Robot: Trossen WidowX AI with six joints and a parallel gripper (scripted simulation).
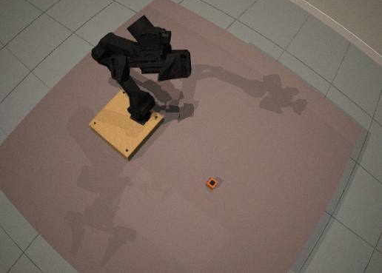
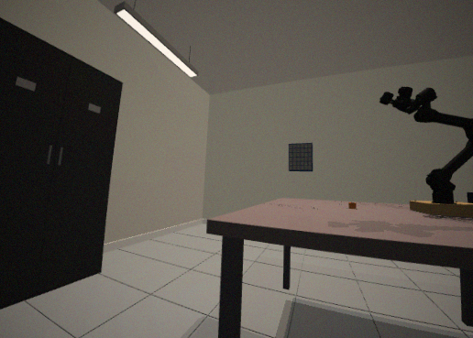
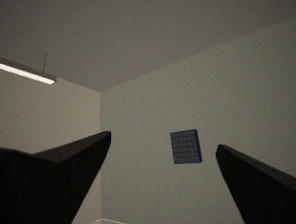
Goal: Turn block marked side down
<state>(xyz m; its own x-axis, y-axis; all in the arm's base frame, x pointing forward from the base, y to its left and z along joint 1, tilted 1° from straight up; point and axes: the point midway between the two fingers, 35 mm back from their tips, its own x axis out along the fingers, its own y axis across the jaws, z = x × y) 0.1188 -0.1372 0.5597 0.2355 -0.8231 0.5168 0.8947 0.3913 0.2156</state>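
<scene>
Now: the orange block 23 cm ahead of my gripper tip, 7 cm to the left of it and 60 cm below it.
</scene>
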